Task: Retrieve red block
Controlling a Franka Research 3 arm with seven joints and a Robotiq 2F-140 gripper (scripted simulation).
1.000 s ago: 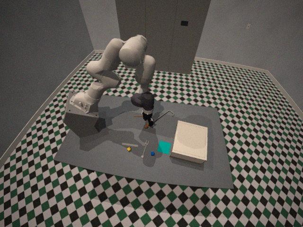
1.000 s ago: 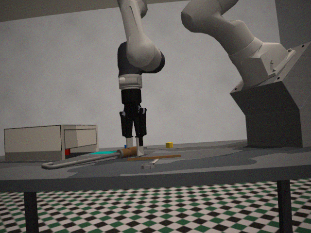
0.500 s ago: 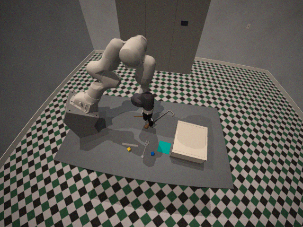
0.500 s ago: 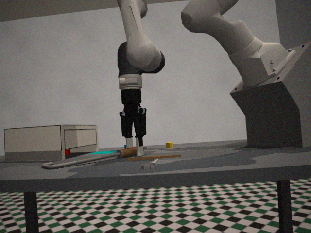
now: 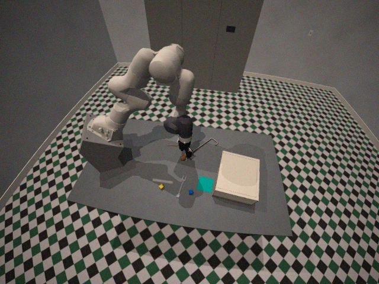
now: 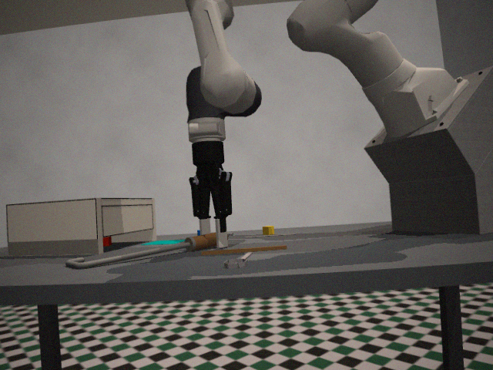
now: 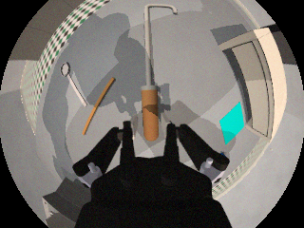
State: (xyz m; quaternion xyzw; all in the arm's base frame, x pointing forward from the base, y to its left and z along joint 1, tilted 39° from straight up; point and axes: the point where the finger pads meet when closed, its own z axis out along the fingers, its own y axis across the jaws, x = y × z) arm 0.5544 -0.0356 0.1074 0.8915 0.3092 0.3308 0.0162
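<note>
Now: the thin wooden rod 70 mm behind my hand, 120 mm to the left of it and 30 mm below it. Also, from my hand: grey forked tool: 20 mm behind, 240 mm to the right, 30 mm below; grey stick: 160 mm behind, 210 mm to the right, 30 mm below; hook tool: 130 mm ahead, 70 mm to the left, 20 mm below.
</note>
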